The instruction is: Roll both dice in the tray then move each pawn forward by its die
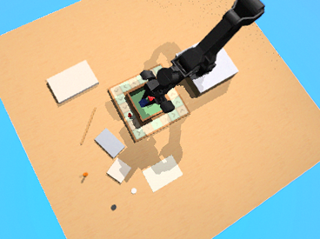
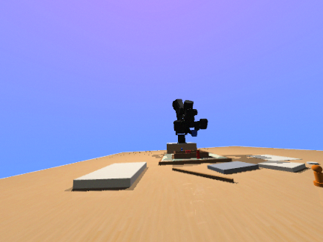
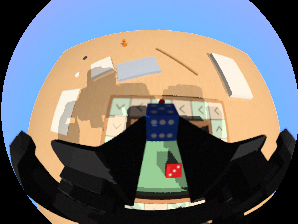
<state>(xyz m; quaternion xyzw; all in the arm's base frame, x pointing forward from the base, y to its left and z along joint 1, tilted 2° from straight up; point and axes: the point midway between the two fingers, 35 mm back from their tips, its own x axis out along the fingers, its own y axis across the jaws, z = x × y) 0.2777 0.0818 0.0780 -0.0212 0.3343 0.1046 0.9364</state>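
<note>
The red pawn lies 90 mm below my gripper tip, 70 mm ahead of it and 10 mm to the left of it. From my gripper tip the other things lie so: green tray (120 mm below, 40 mm to the right, 40 mm behind); grey slab (190 mm ahead, 120 mm below, 90 mm to the left); blue pawn (150 mm behind, 90 mm below, 80 mm to the right).
</note>
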